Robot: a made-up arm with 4 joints.
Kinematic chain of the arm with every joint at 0, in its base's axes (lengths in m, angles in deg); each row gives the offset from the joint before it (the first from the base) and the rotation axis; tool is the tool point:
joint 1: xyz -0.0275 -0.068 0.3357 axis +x
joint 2: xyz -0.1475 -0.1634 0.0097 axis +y
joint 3: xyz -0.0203 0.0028 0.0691 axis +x
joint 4: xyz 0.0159 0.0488 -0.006 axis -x
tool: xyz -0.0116 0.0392 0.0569
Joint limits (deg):
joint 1: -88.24..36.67
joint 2: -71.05..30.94
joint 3: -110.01..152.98
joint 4: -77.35..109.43
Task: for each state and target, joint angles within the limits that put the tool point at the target. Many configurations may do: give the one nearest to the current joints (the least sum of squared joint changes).
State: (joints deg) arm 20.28 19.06 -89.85 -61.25
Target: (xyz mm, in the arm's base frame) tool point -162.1 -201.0 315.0
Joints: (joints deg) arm 36.67 30.67 -109.54 -77.25
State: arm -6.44 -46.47 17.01 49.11
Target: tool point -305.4 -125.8 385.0
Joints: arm -6.67 -69.15 29.69 44.06
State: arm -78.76 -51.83 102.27 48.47
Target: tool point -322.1 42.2 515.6
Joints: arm -84.96 -46.87 95.39 52.23
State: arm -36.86 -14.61 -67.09 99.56
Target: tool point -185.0 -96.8 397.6
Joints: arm -68.00 -37.75 -27.27 69.61
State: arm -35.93 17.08 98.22 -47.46
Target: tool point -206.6 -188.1 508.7
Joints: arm -39.62 -17.51 111.69 -77.35
